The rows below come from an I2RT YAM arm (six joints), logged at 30 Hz.
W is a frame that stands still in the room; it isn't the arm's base.
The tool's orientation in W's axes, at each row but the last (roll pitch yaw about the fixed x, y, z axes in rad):
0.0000 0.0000 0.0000
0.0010 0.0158 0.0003
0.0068 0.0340 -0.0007
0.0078 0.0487 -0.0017
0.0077 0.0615 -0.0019
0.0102 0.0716 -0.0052
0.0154 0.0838 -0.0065
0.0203 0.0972 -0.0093
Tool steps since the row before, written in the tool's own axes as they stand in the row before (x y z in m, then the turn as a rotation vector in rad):
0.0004 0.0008 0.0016 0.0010 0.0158 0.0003
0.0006 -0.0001 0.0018 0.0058 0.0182 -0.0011
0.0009 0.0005 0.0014 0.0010 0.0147 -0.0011
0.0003 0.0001 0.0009 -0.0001 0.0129 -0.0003
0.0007 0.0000 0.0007 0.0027 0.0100 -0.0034
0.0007 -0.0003 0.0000 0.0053 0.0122 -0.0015
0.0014 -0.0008 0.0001 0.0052 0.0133 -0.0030
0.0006 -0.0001 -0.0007 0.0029 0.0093 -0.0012
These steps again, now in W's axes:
0.0004 0.0008 0.0016 0.0010 0.0158 0.0003
0.0006 -0.0001 0.0018 0.0058 0.0182 -0.0012
0.0009 0.0005 0.0014 0.0010 0.0147 -0.0010
0.0003 0.0001 0.0009 -0.0001 0.0129 -0.0002
0.0007 0.0000 0.0007 0.0025 0.0100 -0.0035
0.0007 -0.0003 -0.0001 0.0053 0.0122 -0.0018
0.0014 -0.0008 0.0000 0.0050 0.0133 -0.0032
0.0005 -0.0001 -0.0008 0.0029 0.0093 -0.0013

